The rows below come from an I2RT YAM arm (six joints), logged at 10 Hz.
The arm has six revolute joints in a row. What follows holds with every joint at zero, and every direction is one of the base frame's. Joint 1 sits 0.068 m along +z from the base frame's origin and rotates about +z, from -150 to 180 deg. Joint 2 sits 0.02 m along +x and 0.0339 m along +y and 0.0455 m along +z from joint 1 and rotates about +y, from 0 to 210 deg. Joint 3 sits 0.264 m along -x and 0.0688 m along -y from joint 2 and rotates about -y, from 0 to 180 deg. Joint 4 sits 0.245 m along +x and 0.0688 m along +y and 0.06 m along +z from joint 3 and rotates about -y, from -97 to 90 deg. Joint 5 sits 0.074 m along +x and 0.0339 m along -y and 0.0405 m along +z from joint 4 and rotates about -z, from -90 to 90 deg. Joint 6 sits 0.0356 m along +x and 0.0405 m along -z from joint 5 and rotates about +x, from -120 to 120 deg. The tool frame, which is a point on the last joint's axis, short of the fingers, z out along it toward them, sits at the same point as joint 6; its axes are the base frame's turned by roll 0, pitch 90 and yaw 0 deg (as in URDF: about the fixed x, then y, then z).
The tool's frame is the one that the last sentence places.
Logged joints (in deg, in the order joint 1, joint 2, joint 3, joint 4, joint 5, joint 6), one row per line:
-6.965, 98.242, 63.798, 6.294, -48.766, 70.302
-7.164, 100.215, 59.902, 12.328, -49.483, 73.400
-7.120, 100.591, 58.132, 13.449, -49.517, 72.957
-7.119, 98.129, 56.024, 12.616, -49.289, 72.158
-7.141, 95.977, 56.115, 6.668, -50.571, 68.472
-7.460, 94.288, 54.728, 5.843, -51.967, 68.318
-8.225, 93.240, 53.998, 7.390, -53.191, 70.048
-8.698, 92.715, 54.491, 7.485, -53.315, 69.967
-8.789, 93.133, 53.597, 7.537, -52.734, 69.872
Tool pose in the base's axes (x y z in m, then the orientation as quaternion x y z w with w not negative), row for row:
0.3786, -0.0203, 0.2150, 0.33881, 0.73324, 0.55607, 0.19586
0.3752, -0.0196, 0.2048, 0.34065, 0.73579, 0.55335, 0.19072
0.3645, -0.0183, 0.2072, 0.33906, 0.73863, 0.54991, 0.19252
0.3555, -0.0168, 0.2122, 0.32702, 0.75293, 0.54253, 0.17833
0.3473, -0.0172, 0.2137, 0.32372, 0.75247, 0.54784, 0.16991
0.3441, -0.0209, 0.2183, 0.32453, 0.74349, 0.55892, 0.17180
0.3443, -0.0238, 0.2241, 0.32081, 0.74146, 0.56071, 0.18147
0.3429, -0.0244, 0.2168, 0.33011, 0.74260, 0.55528, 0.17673
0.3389, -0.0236, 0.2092, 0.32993, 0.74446, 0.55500, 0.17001
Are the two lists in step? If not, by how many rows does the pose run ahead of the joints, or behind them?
The pose runs 1 row ahead of the joints: the pose in row i belongs to the joints in row i + 1.
